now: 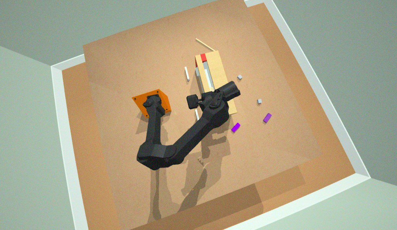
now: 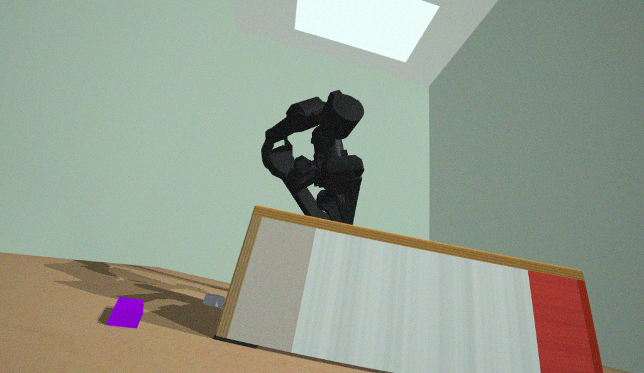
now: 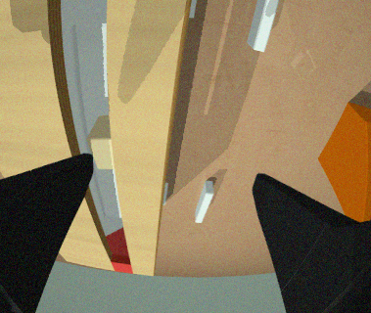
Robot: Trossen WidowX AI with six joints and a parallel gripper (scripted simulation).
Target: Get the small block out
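My gripper tip is now 60 mm above the small tan block, 50 mm short of it and 40 mm to the right of it. The rest, counted from my gripper tip: thin wooden stick: 400 mm to the left, 150 mm below, 110 mm ahead; long wooden box: 90 mm below, 70 mm to the left, 40 mm ahead.
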